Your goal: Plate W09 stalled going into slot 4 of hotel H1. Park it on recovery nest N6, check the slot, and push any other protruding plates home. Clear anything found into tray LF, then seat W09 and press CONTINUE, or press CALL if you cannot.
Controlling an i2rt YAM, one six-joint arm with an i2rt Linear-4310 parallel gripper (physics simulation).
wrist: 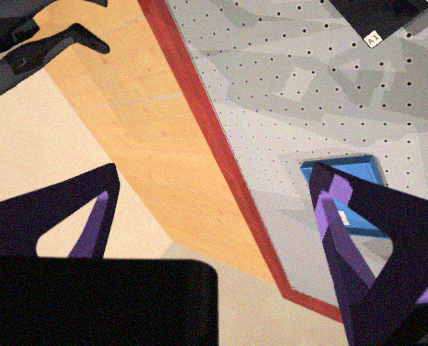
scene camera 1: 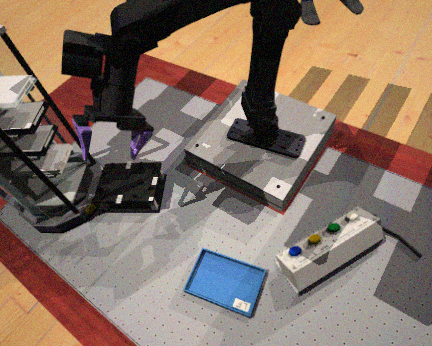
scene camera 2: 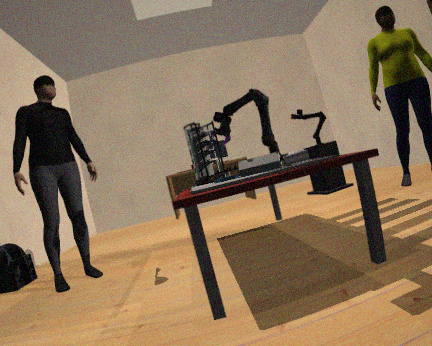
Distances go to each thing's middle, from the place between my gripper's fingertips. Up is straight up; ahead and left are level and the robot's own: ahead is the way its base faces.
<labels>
My gripper is now 3 cm short of the plate rack (scene camera 1: 50, 203), 27 cm to the left of it and 1 cm above it. From my hand the other things lie so: blue tray labelled LF (scene camera 1: 232, 284): 7 cm ahead, 26 cm to the left, 24 cm below.
</labels>
